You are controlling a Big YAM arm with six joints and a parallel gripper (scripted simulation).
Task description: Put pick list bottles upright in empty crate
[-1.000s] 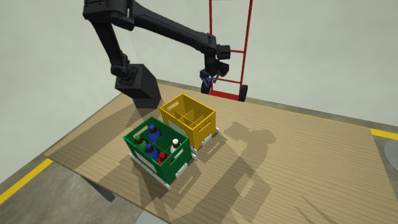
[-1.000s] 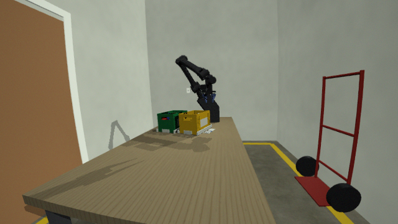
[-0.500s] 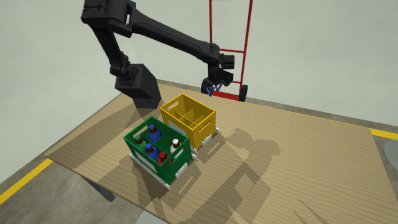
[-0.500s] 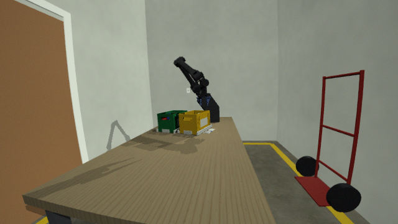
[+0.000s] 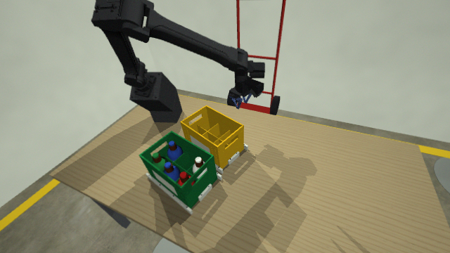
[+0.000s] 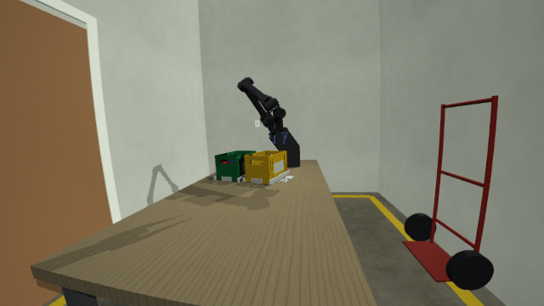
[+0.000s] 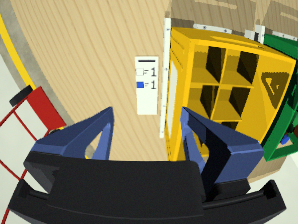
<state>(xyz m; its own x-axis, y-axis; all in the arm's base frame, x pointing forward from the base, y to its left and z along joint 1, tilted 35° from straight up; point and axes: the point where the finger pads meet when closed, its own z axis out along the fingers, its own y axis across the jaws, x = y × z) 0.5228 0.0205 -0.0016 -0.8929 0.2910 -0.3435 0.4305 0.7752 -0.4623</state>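
The white-labelled bottle is 120 mm behind my hand, 300 mm to the right of it and 160 mm below it. Also, from my hand: green crate: 210 mm behind, 320 mm to the right, 170 mm below; pick list: 90 mm behind, 40 mm to the left, 250 mm below; yellow crate: 140 mm behind, 90 mm to the right, 170 mm below.
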